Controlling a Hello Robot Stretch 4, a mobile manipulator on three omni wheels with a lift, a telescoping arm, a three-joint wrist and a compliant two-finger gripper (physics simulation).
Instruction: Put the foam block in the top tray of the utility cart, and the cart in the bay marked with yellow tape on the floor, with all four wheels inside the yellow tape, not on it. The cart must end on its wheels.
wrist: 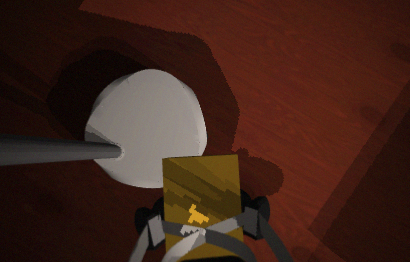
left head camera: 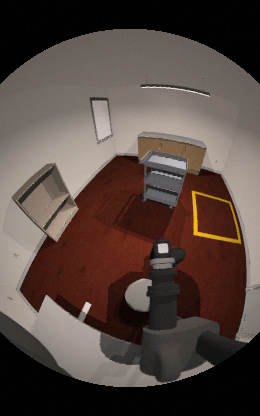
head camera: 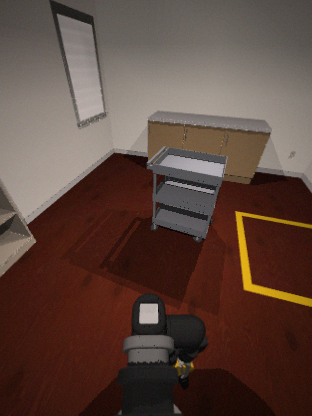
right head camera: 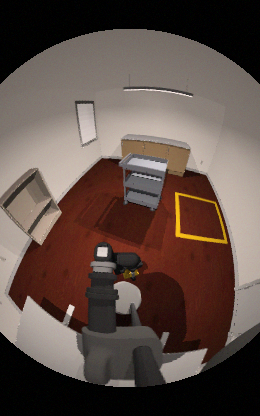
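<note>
A yellow foam block (wrist: pixel 200 175) is between the two fingertips of my gripper (wrist: pixel 202 209) (right head camera: pixel 131 274) (head camera: pixel 184 367), which is shut on it. The block is held above the floor, near my round base. The grey utility cart (head camera: pixel 185 200) (left head camera: pixel 161 197) (right head camera: pixel 142 198) stands upright on its wheels ahead, beyond the gripper. Its top tray (head camera: pixel 192 165) shows no object in it. The yellow tape (head camera: pixel 243 250) (left head camera: pixel 195 215) (right head camera: pixel 178 215) marks a rectangle on the floor to the right of the cart. The cart stands outside it. Some of its wheels are hidden.
A wooden cabinet (head camera: pixel 205 140) stands against the far wall behind the cart. An open shelf unit (head camera: pixel 17 252) (left head camera: pixel 32 181) is at the left wall. A white table (left head camera: pixel 57 327) (right head camera: pixel 37 325) is close by at the near side. My white base (wrist: pixel 150 120) is below the arm.
</note>
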